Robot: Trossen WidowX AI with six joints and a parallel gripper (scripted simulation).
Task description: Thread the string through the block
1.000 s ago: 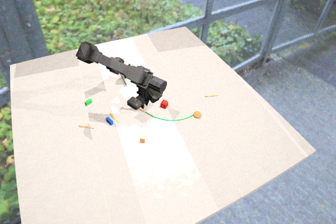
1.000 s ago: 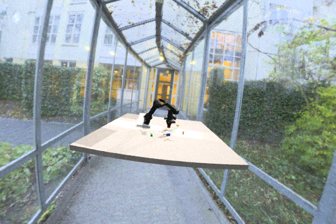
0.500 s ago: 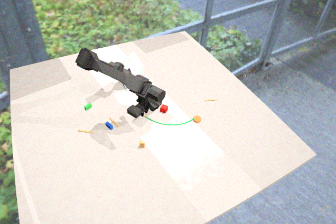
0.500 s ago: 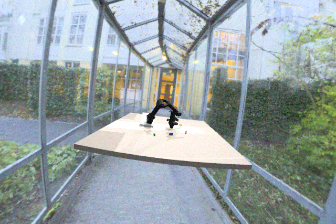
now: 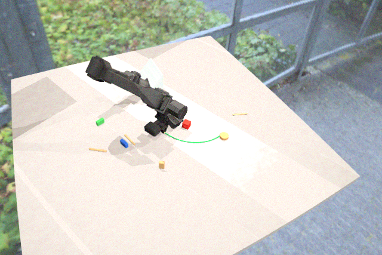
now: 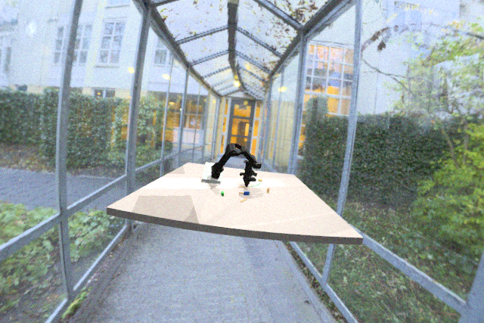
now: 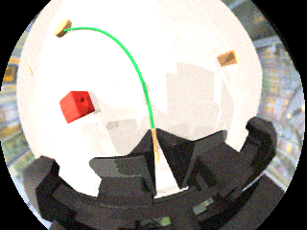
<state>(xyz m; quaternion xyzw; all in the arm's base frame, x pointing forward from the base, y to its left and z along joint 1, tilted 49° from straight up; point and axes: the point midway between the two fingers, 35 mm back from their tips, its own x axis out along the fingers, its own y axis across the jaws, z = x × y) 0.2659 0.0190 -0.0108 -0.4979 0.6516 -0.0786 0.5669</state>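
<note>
Right now my gripper tip is 180 mm short of the wooden block, 60 mm to the left of it and 20 mm below it. Round my gripper tip: red block 110 mm to the left, 10 mm behind, 10 mm above; then thin wooden stick 10 mm to the right, 10 mm behind; then blue block 180 mm to the right, 20 mm ahead, 10 mm above.
</note>
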